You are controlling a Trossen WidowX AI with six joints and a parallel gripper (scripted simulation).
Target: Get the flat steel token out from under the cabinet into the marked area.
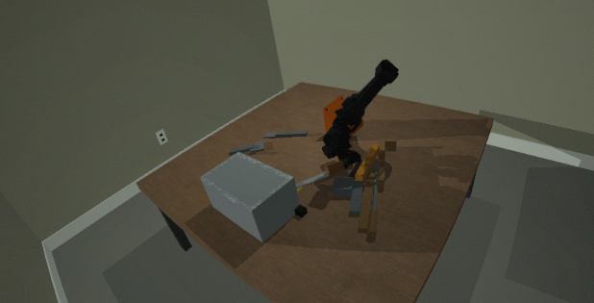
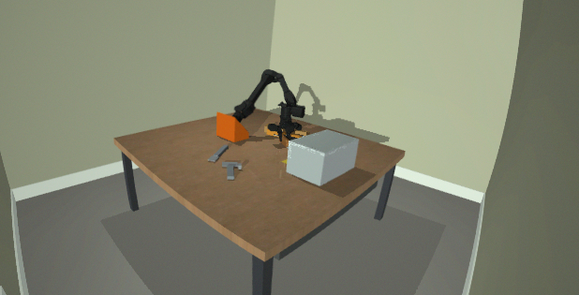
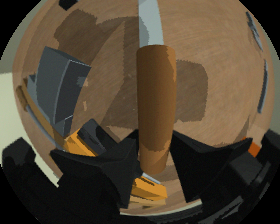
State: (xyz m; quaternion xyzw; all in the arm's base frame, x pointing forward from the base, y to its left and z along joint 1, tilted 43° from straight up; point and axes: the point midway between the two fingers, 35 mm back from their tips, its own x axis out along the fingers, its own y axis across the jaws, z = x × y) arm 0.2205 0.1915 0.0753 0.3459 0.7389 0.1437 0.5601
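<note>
Now: gripper tip 70 mm past the orange bar, 70 mm to the right of it and 10 mm below it. Also, from my gripper tip: grey block 110 mm ahead, 90 mm to the left, 10 mm above; wooden stick 90 mm ahead, 190 mm to the left; grey t-piece 150 mm ahead, 470 mm to the right.
</note>
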